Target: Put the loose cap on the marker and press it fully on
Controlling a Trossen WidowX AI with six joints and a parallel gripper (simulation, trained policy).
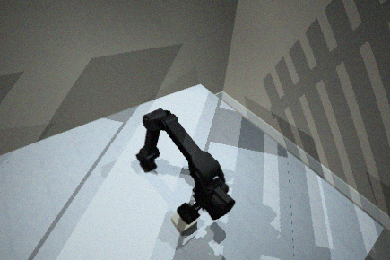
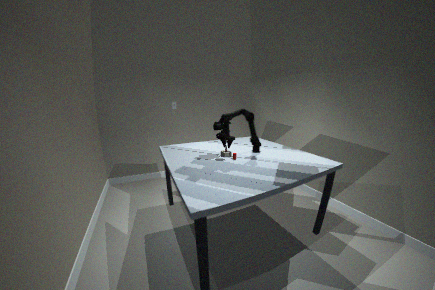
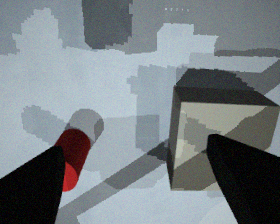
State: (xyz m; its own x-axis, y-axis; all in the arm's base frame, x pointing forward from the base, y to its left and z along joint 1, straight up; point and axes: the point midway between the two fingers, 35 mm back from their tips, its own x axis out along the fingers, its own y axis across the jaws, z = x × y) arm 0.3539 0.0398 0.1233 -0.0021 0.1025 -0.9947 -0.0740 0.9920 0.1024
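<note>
The red cap is 50 mm behind my gripper tip, 50 mm to the left of it and 60 mm below it. Also, from my gripper tip: beige holder block 30 mm behind, 60 mm to the right, 70 mm below; marker 30 mm behind, 60 mm to the right, 20 mm below.
</note>
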